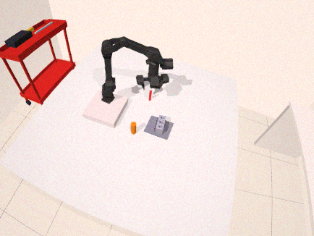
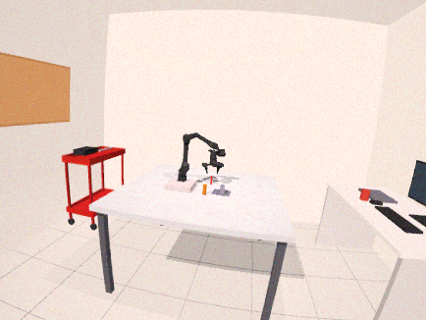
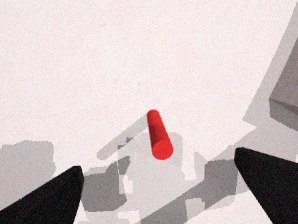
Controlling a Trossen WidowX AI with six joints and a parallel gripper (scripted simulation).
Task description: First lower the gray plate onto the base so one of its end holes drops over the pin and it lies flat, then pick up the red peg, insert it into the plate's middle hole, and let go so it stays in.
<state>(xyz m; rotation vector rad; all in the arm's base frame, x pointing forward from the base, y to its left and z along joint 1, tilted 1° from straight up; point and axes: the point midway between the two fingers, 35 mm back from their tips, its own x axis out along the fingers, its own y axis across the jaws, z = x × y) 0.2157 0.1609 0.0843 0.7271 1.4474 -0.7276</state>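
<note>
Now: the red peg 60 mm below my gripper tip. Also, from my gripper tip: orange cylinder (270 mm to the right, 60 mm below, 30 mm ahead); gray plate (170 mm to the right, 150 mm ahead, 50 mm below); dark base (150 mm to the right, 140 mm ahead, 90 mm below).
</note>
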